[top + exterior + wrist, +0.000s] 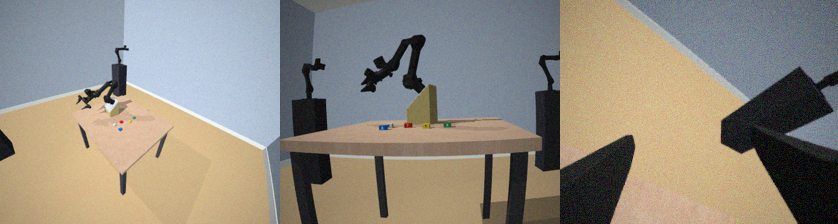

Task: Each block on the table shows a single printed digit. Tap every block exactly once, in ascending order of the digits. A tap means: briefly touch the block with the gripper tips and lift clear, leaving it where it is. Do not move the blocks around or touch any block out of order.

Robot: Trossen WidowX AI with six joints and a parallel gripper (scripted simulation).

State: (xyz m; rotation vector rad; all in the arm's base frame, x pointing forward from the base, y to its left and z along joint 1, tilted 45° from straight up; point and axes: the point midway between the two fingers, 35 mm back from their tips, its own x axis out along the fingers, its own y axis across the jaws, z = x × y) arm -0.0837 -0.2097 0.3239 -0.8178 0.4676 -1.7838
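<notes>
My gripper tip is 430 mm to the right of the yellow block, 410 mm short of it and 220 mm above it. From my gripper tip the other things lie so: white block: 330 mm ahead, 240 mm to the left, 220 mm below; red block: 340 mm to the left, 340 mm ahead, 220 mm below; blue block: 430 mm ahead, 240 mm to the left, 220 mm below.
</notes>
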